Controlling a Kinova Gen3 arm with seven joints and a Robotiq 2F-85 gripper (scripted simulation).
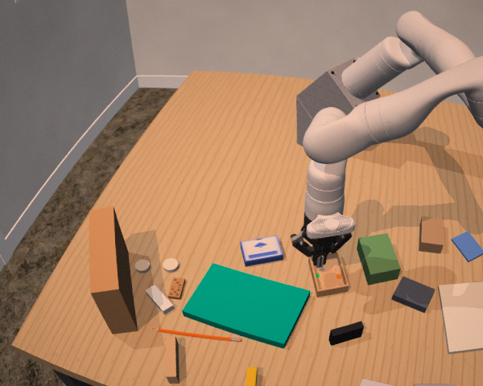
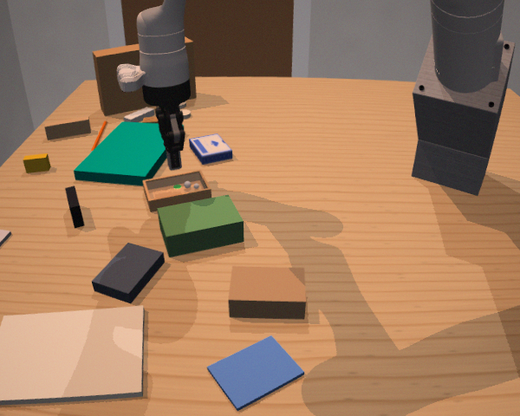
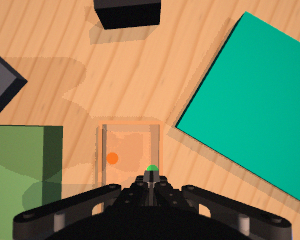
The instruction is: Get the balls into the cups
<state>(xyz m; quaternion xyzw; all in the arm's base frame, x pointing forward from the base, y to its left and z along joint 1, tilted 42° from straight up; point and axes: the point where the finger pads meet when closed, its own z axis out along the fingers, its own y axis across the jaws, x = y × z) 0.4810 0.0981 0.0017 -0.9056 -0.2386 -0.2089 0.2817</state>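
The wooden puzzle lies 5 cm below my hand, 2 cm to the left of it and 1 cm behind it. Round my hand: green block (12 cm to the left, 9 cm behind, 4 cm below); teal slab (14 cm ahead, 10 cm to the right, 5 cm below); black block (13 cm ahead, 12 cm to the left, 4 cm below).
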